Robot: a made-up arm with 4 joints.
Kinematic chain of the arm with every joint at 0, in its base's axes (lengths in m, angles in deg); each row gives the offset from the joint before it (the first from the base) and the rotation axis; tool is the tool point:
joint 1: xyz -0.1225 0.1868 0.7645 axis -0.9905 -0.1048 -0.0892
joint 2: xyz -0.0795 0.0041 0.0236 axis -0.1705 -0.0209 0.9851
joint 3: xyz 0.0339 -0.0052 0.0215 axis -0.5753 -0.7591 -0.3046
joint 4: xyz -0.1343 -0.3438 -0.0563 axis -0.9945 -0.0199 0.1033
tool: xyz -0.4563 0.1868 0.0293
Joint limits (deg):
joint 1: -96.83..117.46
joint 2: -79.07..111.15
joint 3: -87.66..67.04
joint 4: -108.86..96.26
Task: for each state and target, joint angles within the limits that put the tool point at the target. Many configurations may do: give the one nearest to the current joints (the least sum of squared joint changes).
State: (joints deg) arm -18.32 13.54 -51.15 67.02
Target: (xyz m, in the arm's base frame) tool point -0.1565 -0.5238 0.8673
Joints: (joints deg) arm -4.11 46.55 -67.57 89.06
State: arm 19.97 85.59 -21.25 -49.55
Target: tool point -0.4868 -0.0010 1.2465
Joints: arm 45.05 45.41 -5.96 -40.53
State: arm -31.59 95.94 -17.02 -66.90
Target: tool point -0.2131 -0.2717 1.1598
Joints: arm 12.09 68.56 -8.51 -46.56
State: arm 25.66 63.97 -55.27 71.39
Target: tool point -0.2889 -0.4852 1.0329
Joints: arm 12.37 33.00 -77.71 96.26
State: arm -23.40 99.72 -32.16 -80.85
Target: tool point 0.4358 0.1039 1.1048
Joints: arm -22.90 106.06 -61.06 -108.10
